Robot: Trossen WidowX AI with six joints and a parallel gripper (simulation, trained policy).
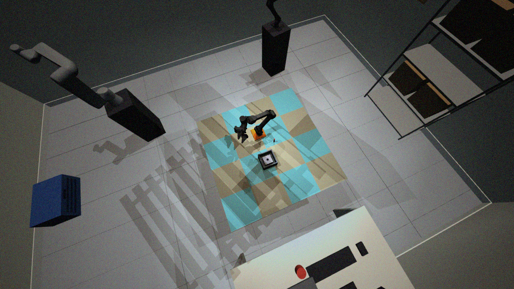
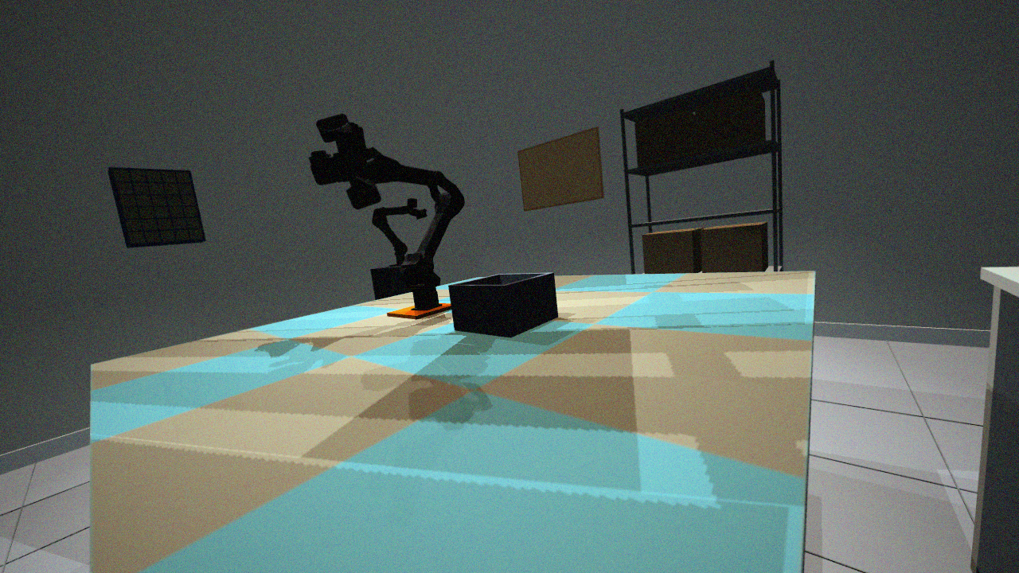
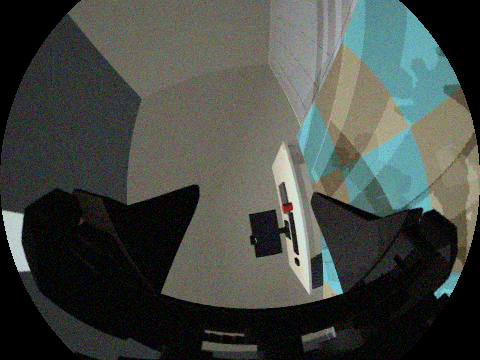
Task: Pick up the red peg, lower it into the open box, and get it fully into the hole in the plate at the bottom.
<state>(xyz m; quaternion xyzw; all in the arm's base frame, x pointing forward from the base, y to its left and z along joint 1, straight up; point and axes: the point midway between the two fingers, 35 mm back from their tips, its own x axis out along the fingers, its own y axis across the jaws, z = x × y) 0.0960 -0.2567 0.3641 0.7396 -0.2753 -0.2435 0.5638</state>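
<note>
Now: gripper tip 6 cm short of the red peg, 37 cm to the right of it and 33 cm above it. The rest, counted from my gripper tip: pale plate: 21 cm ahead, 18 cm to the left, 33 cm below; then dark box: 21 cm ahead, 18 cm to the left, 35 cm below.
</note>
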